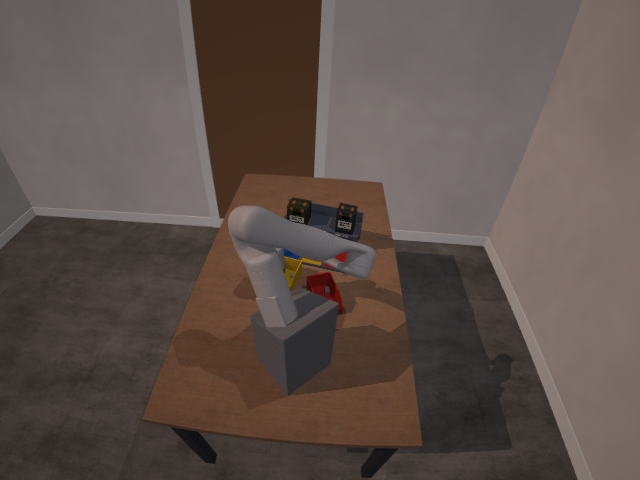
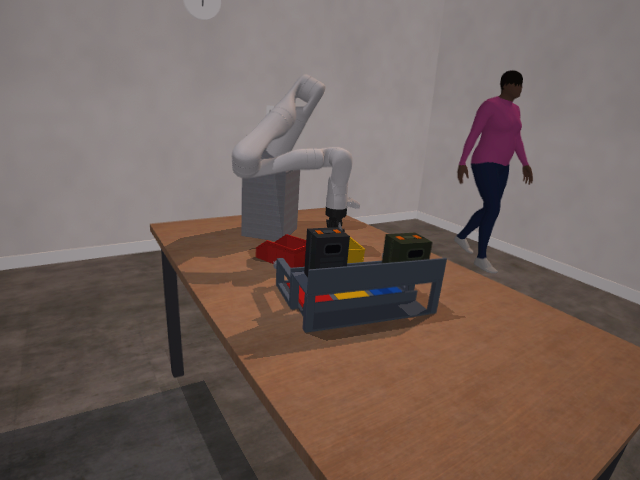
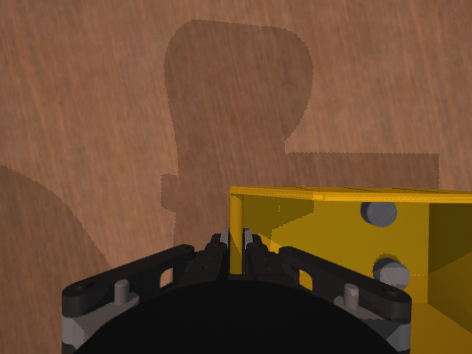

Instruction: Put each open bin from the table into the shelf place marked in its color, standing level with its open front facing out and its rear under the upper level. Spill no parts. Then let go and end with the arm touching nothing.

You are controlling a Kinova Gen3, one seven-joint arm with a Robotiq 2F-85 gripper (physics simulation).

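The yellow bin is upright on the table side of the shelf, with grey parts inside. My gripper points down and is shut on the bin's end wall, one finger on each side. Whether the bin touches the table cannot be told. The red bin stands on the table near the arm's base, with a grey part inside. The blue-grey shelf has a red place, a yellow place and a blue place.
A black case and a dark green case stand on the shelf's upper level. The grey pedestal carries the arm. A person is beyond the table.
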